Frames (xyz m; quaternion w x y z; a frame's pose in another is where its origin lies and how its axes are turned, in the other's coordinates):
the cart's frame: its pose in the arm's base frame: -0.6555 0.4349 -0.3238 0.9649 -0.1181 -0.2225 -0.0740
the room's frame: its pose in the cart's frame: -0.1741 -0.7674 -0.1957 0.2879 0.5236 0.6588 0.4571
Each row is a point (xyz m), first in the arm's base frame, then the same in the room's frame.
Working: the arm's base frame: its pose in the room's frame: 0.1351 0.5015 0.8929 0.5200 -0.4183 -0.5869 -0.4585

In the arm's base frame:
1: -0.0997 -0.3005 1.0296
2: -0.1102 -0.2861 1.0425
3: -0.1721 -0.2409 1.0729
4: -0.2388 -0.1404 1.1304
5: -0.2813 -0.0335 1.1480
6: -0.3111 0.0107 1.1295
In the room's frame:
1: -0.3784 1.4331 0.7229
2: -0.3662 1.4488 0.7135
3: -0.3226 1.4879 0.6554
4: -0.2311 1.5660 0.5973
5: -0.1270 1.6071 0.5654
6: -0.0768 1.5988 0.5410

